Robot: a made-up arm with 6 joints. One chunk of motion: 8 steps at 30 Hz.
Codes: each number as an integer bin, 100 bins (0 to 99) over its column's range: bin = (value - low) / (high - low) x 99, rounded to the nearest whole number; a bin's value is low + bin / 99 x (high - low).
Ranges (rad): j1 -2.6..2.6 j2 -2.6..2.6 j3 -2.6..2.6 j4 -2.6..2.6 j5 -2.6..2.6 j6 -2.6..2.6
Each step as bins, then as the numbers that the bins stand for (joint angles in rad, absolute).
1 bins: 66 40 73 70 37 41
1 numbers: 0.8667 -0.4990 1.2343 1.0768 -0.6566 -0.4465
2 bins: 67 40 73 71 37 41
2 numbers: 0.9192 -0.4990 1.2343 1.1293 -0.6566 -0.4465
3 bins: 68 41 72 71 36 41
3 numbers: 0.9717 -0.4465 1.1818 1.1293 -0.7091 -0.4465
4 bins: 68 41 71 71 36 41
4 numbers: 0.9717 -0.4465 1.1293 1.1293 -0.7091 -0.4465
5 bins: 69 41 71 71 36 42
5 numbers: 1.0242 -0.4465 1.1293 1.1293 -0.7091 -0.3939
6 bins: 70 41 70 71 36 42
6 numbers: 1.0768 -0.4465 1.0768 1.1293 -0.7091 -0.3939
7 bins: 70 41 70 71 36 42
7 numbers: 1.0768 -0.4465 1.0768 1.1293 -0.7091 -0.3939
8 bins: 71 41 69 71 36 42
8 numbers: 1.1293 -0.4465 1.0242 1.1293 -0.7091 -0.3939
